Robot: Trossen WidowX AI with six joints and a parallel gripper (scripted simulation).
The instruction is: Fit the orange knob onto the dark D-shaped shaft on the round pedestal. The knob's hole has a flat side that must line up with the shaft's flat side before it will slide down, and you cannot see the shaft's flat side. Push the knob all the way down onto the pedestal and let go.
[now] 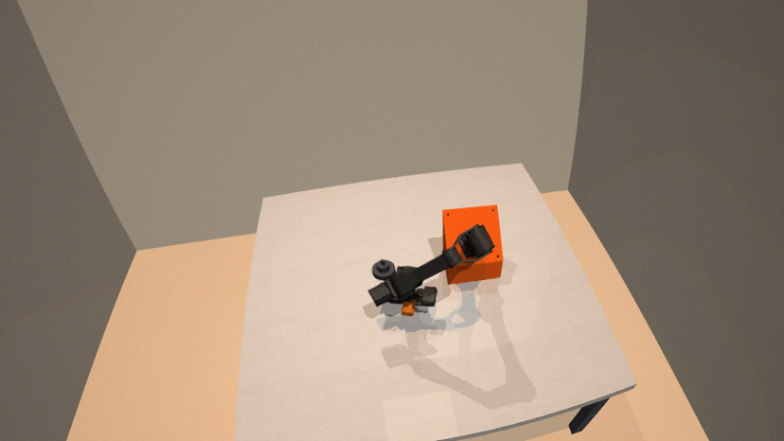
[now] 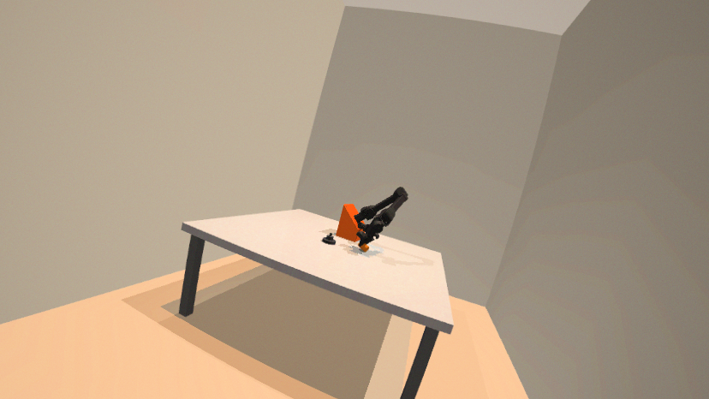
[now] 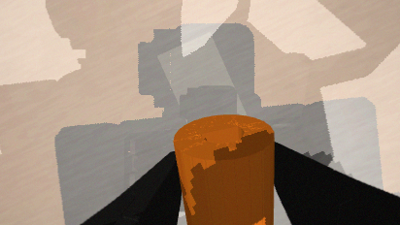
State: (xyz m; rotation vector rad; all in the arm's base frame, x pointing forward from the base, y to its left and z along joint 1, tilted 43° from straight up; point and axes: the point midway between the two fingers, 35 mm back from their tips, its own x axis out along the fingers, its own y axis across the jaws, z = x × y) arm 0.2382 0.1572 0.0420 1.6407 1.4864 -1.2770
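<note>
Now: the orange knob 20 mm to the left of my gripper tip. The rest, counted from my gripper tip: pedestal (180 mm to the right, 80 mm ahead, 10 mm above).
</note>
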